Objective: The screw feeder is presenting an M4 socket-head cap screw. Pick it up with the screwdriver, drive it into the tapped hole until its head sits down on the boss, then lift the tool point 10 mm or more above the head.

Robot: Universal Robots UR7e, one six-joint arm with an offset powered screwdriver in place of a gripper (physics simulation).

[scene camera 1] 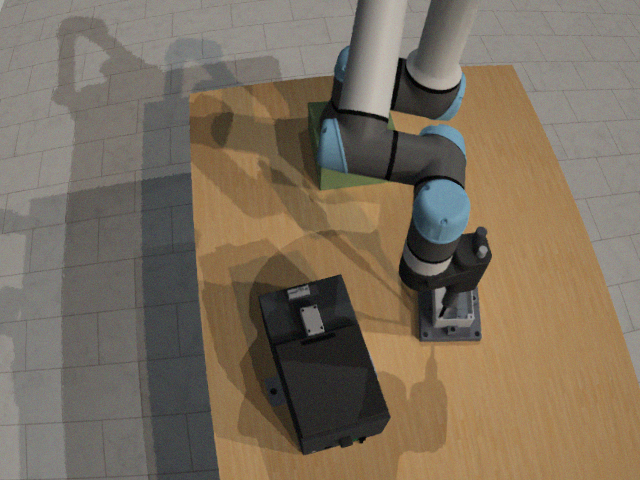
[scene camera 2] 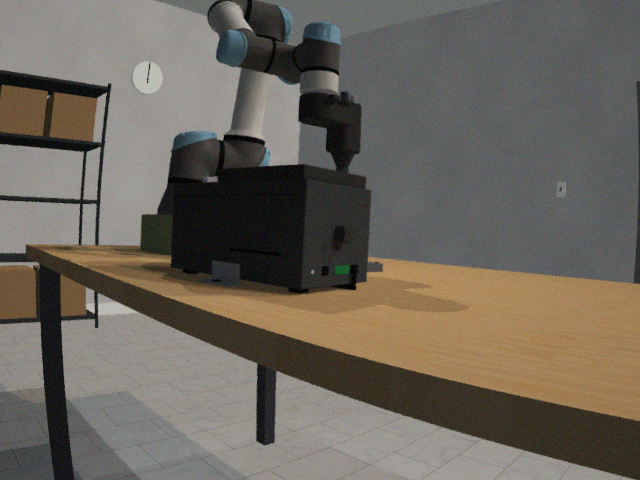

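The black screwdriver (scene camera 1: 443, 313) (scene camera 2: 342, 164) points down over the light grey open-topped housing (scene camera 1: 452, 322) on its dark base plate (scene camera 1: 439, 334). In scene camera 1 its thin tip shows at the left part of the housing. In scene camera 2 the tip and the housing are hidden behind the black screw feeder (scene camera 1: 330, 384) (scene camera 2: 237, 227). The feeder stands to the left of the housing in scene camera 1, with a small light plate (scene camera 1: 312, 319) at its far end. The M4 screw, the tapped hole and its boss are too small or hidden to make out, so whether the bit holds the screw cannot be seen.
A green block (scene camera 1: 351, 178) (scene camera 2: 156, 233) stands near the arm's base on the wooden table (scene camera 1: 537, 372) (scene camera 2: 491, 330). The feeder's tall black body stands between scene camera 2 and the housing. A shelf rack (scene camera 2: 103, 118) with boxes stands by the wall behind.
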